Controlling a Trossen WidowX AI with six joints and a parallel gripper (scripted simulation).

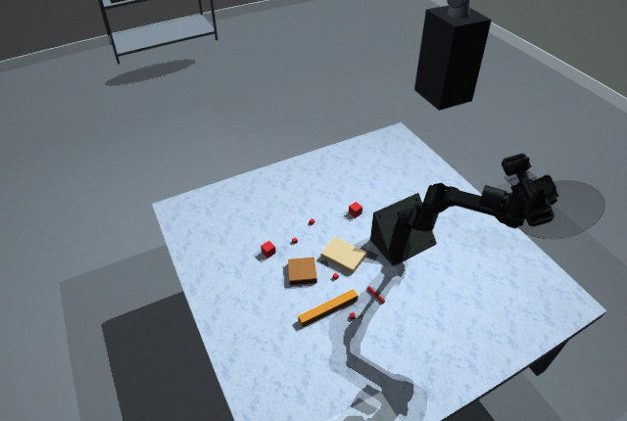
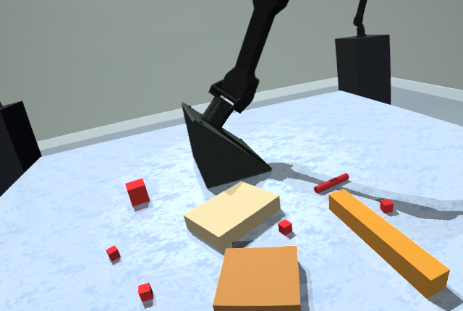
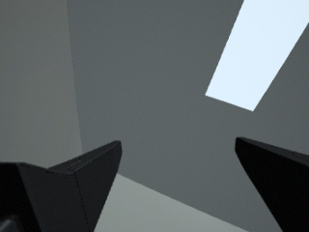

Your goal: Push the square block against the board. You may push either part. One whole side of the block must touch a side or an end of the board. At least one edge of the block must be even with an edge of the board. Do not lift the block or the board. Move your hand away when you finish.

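Right now my gripper tip is 38 cm short of the long orange board, 28 cm to the left of it and 69 cm above it. The rest, counted from my gripper tip: red rod: 20 cm ahead, 26 cm to the right, 70 cm below; then orange square block: 39 cm ahead, 46 cm to the right, 69 cm below; then cream flat block: 22 cm ahead, 47 cm to the right, 69 cm below.
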